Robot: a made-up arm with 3 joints. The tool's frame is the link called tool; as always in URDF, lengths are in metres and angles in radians. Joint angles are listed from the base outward.
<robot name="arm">
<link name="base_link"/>
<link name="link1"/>
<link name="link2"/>
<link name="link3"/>
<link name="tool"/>
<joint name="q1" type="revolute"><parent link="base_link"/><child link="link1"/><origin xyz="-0.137 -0.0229 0.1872" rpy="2.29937 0.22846 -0.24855"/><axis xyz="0 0 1"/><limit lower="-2.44" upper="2.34"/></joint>
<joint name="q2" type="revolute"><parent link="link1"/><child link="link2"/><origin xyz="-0.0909 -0.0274 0.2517" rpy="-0.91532 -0.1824 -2.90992"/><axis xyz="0 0 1"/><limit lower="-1.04" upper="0.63"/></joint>
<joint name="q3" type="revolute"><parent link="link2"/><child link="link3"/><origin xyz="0.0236 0.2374 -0.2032" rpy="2.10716 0.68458 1.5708"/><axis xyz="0 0 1"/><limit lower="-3.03" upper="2.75"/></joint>
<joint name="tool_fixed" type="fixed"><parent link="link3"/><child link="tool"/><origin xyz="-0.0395 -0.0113 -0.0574" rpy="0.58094 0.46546 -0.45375"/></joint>
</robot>
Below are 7 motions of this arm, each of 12 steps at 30 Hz.
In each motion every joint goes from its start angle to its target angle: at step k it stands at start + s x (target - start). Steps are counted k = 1, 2, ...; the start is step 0. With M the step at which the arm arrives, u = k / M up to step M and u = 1 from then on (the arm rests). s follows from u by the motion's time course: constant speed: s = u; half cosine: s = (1 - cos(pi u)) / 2; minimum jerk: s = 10 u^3 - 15 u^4 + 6 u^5.
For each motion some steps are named. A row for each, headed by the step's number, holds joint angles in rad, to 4 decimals.
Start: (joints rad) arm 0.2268 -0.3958 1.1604
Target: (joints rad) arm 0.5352 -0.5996 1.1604
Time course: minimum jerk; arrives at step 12
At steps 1, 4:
1: 0.2284 -0.3968 1.1604
4: 0.2915 -0.4386 1.1604

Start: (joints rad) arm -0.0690 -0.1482 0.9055
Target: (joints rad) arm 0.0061 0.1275 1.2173
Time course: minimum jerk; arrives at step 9
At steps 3, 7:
3: -0.0532 -0.0903 0.9709
7: 0.0004 0.1064 1.1935

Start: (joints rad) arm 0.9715 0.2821 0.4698
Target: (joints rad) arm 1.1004 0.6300 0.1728
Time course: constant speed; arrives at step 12
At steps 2, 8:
2: 0.9930 0.3401 0.4203
8: 1.0574 0.5140 0.2718

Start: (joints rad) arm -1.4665 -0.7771 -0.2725
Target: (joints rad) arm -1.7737 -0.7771 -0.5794
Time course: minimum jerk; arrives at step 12
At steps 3, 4, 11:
3: -1.4983 -0.7771 -0.3043
4: -1.5310 -0.7771 -0.3369
11: -1.7721 -0.7771 -0.5778

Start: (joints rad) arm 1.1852 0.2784 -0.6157
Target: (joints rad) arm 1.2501 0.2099 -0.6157
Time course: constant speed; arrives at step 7
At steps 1, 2, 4, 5, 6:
1: 1.1945 0.2686 -0.6157
2: 1.2037 0.2588 -0.6157
4: 1.2223 0.2393 -0.6157
5: 1.2316 0.2295 -0.6157
6: 1.2408 0.2197 -0.6157

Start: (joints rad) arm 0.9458 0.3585 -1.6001
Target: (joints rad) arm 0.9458 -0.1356 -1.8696
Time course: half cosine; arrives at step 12
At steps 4, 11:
4: 0.9458 0.2350 -1.6675
11: 0.9458 -0.1272 -1.8650

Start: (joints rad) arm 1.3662 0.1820 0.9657
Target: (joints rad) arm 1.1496 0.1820 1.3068
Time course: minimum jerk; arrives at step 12
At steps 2, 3, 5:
2: 1.3585 0.1820 0.9778
3: 1.3438 0.1820 1.0010
5: 1.2911 0.1820 1.0839

